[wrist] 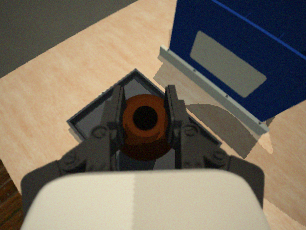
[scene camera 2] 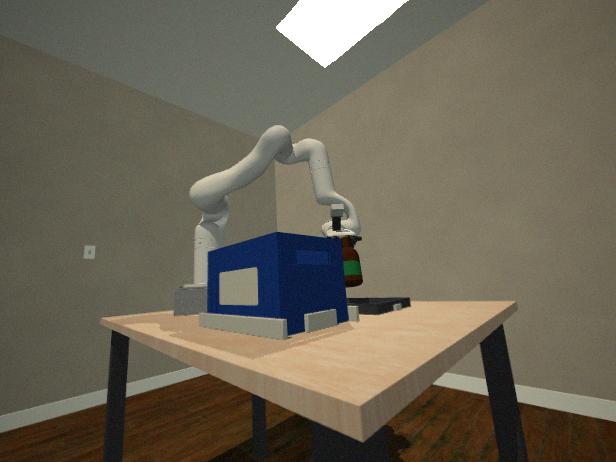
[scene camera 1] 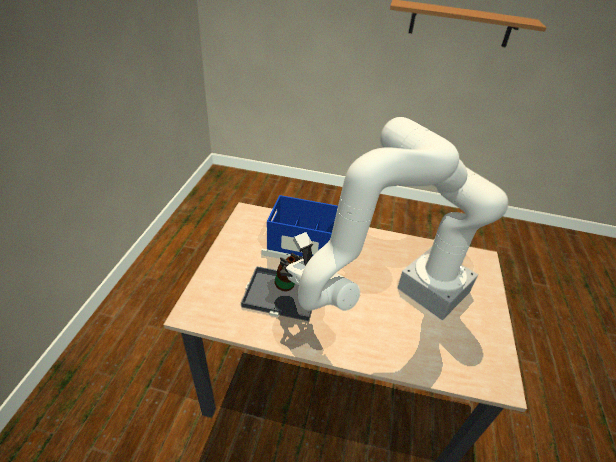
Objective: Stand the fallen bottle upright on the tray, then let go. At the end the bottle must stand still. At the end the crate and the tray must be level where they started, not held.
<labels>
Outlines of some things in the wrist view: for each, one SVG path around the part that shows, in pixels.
The gripper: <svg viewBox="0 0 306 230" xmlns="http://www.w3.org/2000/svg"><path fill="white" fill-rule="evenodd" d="M20 184L24 218L20 230L271 230L263 212L265 182L263 170L253 163L234 155L228 155L221 147L202 136L198 126L190 123L184 100L178 100L175 85L165 87L164 108L168 115L166 139L170 147L175 150L175 170L117 171L116 152L122 148L125 142L123 114L127 105L124 87L115 85L111 101L105 102L100 125L91 129L89 137L65 153L60 160L54 160L27 173L22 178Z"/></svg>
A tray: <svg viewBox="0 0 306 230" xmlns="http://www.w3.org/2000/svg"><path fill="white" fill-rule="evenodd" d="M175 150L172 148L166 155L156 160L138 161L126 156L119 149L116 152L117 171L175 170ZM187 113L190 123L198 126L202 136L219 147L222 145L221 141ZM165 93L135 68L66 122L78 137L84 141L89 137L91 129L96 125L100 125L105 101L111 101L114 85L124 87L126 100L138 94L153 94L164 99Z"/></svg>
A blue crate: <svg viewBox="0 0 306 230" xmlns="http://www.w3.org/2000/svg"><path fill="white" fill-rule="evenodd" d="M177 0L169 49L258 120L264 122L306 100L306 0Z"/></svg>
</labels>
